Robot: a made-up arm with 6 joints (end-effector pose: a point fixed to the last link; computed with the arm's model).
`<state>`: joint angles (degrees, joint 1 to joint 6).
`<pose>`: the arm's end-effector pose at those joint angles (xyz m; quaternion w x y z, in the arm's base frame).
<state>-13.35 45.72 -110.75 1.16 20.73 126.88</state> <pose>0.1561 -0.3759 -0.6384 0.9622 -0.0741 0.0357 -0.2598</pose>
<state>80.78 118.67 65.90 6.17 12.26 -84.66</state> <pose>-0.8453 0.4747 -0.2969 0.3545 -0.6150 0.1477 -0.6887</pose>
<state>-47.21 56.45 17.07 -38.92 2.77 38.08</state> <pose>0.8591 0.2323 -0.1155 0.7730 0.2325 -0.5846 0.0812</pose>
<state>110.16 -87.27 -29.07 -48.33 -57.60 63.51</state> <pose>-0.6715 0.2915 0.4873 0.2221 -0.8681 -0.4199 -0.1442</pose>
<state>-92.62 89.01 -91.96 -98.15 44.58 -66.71</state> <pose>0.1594 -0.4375 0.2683 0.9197 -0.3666 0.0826 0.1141</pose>
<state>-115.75 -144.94 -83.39 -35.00 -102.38 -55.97</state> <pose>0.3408 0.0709 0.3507 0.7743 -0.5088 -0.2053 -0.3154</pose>
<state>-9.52 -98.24 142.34 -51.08 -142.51 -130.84</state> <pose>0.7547 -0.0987 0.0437 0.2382 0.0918 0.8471 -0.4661</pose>
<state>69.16 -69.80 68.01 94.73 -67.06 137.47</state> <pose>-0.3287 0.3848 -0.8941 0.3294 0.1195 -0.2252 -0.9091</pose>
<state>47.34 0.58 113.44 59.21 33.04 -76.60</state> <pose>-0.2197 0.0141 -0.8421 0.8668 0.4192 -0.1131 0.2452</pose>
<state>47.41 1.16 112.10 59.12 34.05 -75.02</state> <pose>-0.2161 0.0087 -0.8393 0.8677 0.4137 -0.1190 0.2485</pose>
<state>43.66 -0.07 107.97 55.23 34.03 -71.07</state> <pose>-0.1757 -0.0150 -0.8472 0.8716 0.3852 -0.1305 0.2737</pose>
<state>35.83 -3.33 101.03 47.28 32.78 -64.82</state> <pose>-0.0966 -0.0516 -0.8584 0.8758 0.3345 -0.1450 0.3162</pose>
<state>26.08 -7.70 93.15 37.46 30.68 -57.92</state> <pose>0.0002 -0.0846 -0.8595 0.8768 0.2776 -0.1567 0.3599</pose>
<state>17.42 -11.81 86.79 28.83 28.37 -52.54</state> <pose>0.0845 -0.1052 -0.8497 0.8749 0.2319 -0.1623 0.3929</pose>
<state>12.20 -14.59 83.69 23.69 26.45 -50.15</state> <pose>0.1344 -0.1160 -0.8401 0.8729 0.2060 -0.1614 0.4118</pose>
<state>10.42 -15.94 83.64 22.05 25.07 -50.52</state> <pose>0.1517 -0.1224 -0.8378 0.8723 0.1966 -0.1568 0.4194</pose>
